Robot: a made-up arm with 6 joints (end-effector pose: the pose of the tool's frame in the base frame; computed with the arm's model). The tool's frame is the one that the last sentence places.
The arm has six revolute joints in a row. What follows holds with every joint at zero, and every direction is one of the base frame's.
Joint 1 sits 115.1 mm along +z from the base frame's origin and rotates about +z.
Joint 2 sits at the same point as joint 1 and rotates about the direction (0.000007, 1, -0.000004).
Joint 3 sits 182.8 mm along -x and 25 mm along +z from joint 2 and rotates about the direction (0.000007, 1, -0.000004).
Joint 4 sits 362.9 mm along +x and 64 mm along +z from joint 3 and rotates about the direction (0.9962, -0.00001, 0.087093).
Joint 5 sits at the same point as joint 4 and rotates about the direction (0.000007, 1, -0.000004).
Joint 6 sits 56.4 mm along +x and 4.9 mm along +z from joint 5 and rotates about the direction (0.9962, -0.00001, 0.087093).
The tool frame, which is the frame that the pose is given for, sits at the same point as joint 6; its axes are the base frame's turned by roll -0.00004, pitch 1.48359 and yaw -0.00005 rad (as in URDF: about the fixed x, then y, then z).
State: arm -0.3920 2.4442 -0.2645 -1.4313 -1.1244 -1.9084
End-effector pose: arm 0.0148 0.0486 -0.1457 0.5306 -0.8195 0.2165 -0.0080
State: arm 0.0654 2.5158 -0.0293 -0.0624 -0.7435 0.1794
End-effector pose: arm -0.0908 -0.0036 -0.1263 0.0448 -0.0349 -0.9982 -0.0167
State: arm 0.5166 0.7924 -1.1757 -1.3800 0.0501 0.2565
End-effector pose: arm 0.2211 0.1224 0.4830 0.8070 -0.3708 0.3746 -0.2662
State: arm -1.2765 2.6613 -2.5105 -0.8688 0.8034 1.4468
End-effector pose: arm 0.1383 -0.5637 0.1574 0.3443 0.7977 0.3430 -0.3571
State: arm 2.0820 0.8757 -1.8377 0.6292 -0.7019 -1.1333
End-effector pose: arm -0.0072 0.0568 0.6580 0.7268 0.0790 0.1807 0.6579
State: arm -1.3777 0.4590 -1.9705 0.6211 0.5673 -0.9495
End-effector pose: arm -0.0156 0.1720 0.6330 0.6317 -0.0337 0.2669 -0.7270
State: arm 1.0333 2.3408 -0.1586 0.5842 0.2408 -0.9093
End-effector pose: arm -0.0310 -0.0374 -0.1469 0.3542 0.5727 -0.7366 0.0627
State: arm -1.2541 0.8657 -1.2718 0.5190 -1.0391 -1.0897
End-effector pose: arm 0.0436 -0.2108 0.5236 0.4913 0.2244 0.0001 -0.8416
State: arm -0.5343 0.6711 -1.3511 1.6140 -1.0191 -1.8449
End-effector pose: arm 0.0935 -0.1113 0.5454 0.6666 0.4979 0.2889 -0.4737
